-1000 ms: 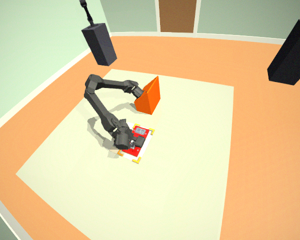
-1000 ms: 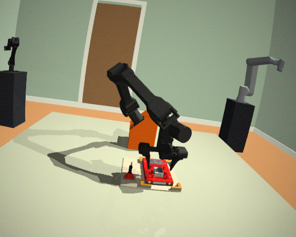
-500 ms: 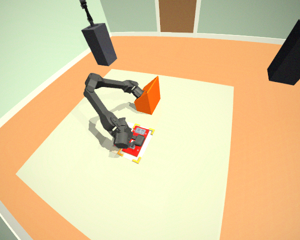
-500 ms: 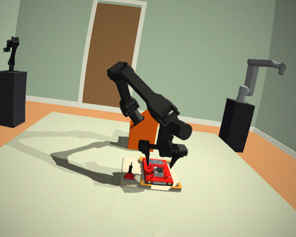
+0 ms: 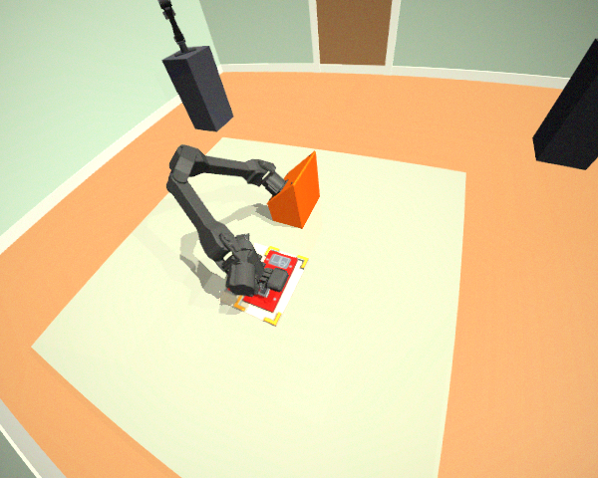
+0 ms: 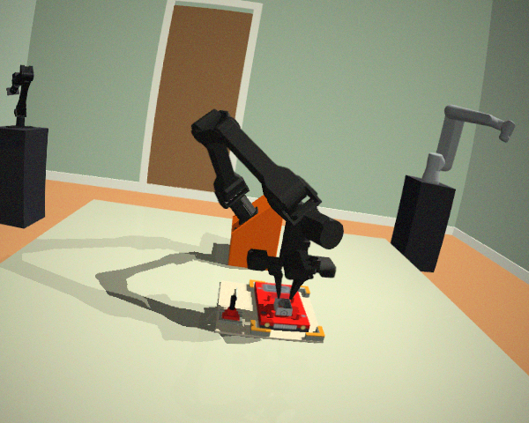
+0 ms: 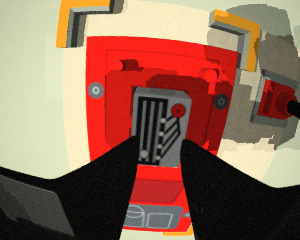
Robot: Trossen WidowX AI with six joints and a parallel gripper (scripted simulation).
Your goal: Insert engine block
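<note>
The engine block is 30 mm below my gripper tip and 10 mm to the left of it.
</note>
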